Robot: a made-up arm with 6 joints. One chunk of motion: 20 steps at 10 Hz.
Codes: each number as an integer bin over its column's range. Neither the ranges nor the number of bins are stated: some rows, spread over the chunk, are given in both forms.
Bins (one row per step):
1: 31 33 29 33 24 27
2: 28 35 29 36 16 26
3: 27 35 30 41 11 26
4: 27 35 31 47 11 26
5: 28 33 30 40 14 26
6: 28 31 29 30 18 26
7: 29 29 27 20 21 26
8: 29 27 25 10 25 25
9: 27 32 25 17 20 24
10: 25 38 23 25 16 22
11: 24 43 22 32 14 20
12: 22 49 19 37 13 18
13: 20 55 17 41 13 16
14: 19 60 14 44 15 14
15: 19 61 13 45 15 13
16: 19 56 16 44 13 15
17: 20 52 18 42 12 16
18: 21 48 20 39 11 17
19: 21 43 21 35 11 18
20: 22 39 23 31 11 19
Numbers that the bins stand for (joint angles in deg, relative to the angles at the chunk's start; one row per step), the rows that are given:
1: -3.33 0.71 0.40 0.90 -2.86 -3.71
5: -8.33 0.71 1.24 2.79 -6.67 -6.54
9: -10.00 -0.10 -2.97 -3.41 -4.38 -12.19
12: -18.33 13.67 -8.02 1.98 -7.05 -29.14
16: -23.33 19.33 -10.54 3.87 -7.05 -37.62
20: -18.33 5.57 -4.65 0.37 -7.81 -26.32
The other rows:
2: -8.33 2.33 0.40 1.71 -5.90 -6.54
3: -10.00 2.33 1.24 3.06 -7.81 -6.54
4: -10.00 2.33 2.08 4.68 -7.81 -6.54
6: -8.33 -0.90 0.40 0.10 -5.14 -6.54
7: -6.67 -2.52 -1.29 -2.60 -4.00 -6.54
8: -6.67 -4.14 -2.97 -5.30 -2.48 -9.37
10: -13.33 4.76 -4.65 -1.25 -5.90 -17.84
11: -15.00 8.81 -5.49 0.63 -6.67 -23.49
13: -21.67 18.52 -9.70 3.06 -7.05 -34.79
14: -23.33 22.57 -12.22 3.87 -6.29 -40.44
15: -23.33 23.38 -13.06 4.14 -6.29 -43.27
17: -21.67 16.10 -8.86 3.33 -7.43 -34.79
18: -20.00 12.86 -7.17 2.52 -7.81 -31.97
19: -20.00 8.81 -6.33 1.44 -7.81 -29.14

